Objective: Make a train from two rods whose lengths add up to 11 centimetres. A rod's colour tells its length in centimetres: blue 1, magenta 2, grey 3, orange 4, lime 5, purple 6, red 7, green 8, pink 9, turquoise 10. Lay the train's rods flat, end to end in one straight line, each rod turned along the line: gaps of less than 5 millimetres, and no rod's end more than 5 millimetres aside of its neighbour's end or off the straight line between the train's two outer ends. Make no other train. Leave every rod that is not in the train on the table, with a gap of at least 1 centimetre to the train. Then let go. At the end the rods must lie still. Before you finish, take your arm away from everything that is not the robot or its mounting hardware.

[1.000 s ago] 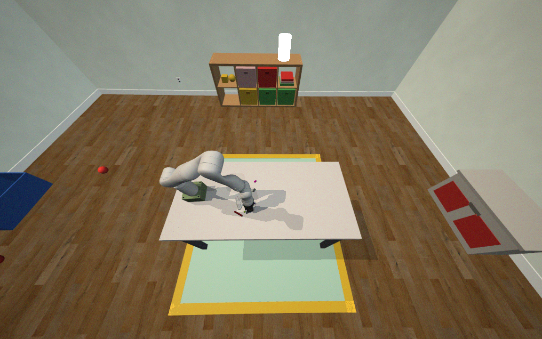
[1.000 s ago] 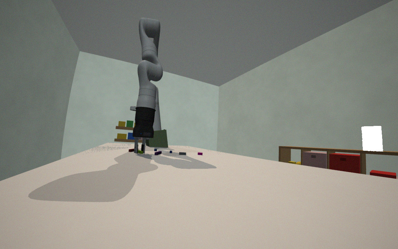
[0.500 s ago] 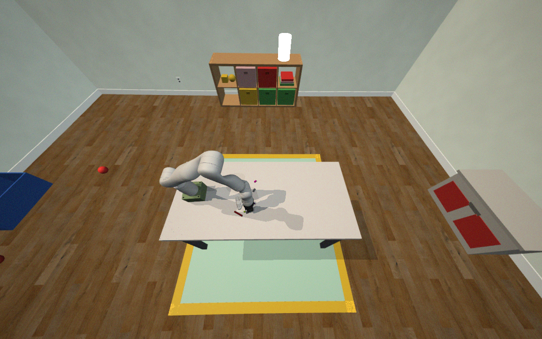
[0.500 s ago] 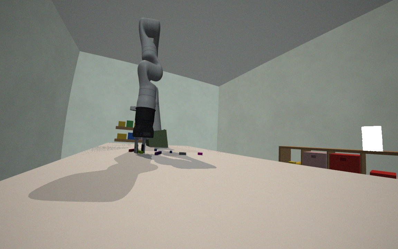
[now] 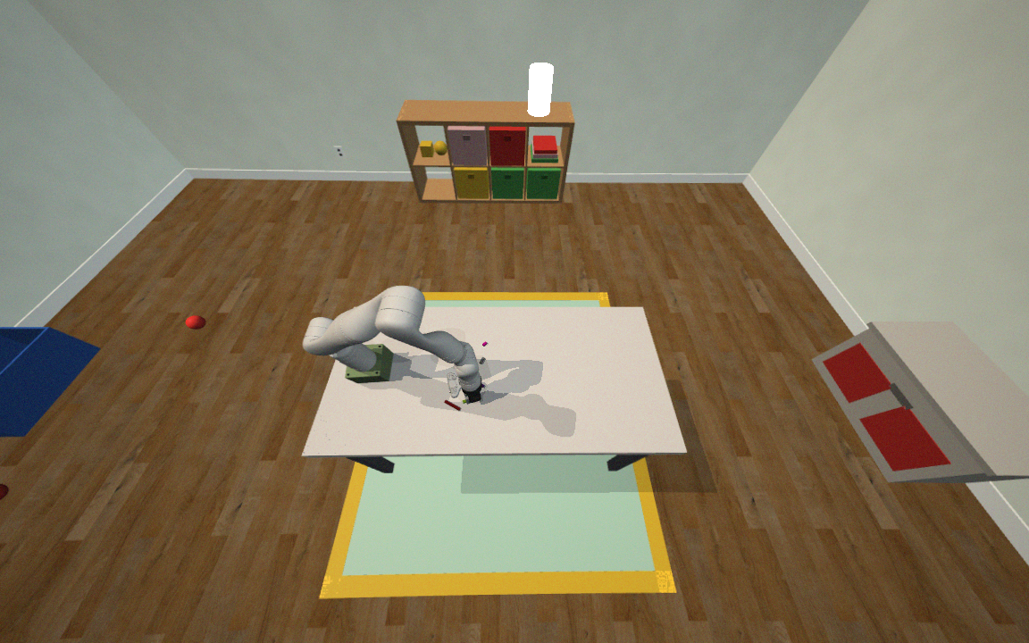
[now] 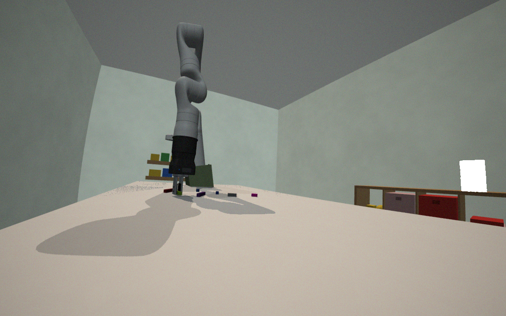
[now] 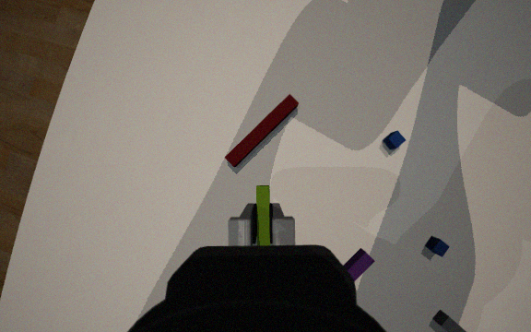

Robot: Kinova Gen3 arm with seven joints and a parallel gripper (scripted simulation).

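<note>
Right now the red rod is 6 cm behind my hand, 2 cm to the right of it and 1 cm below it. Round my hand: lime rod (1 cm below); then small blue rod (1 cm behind, 14 cm to the left, 1 cm below); then purple rod (3 cm ahead, 7 cm to the left, 1 cm below).
</note>
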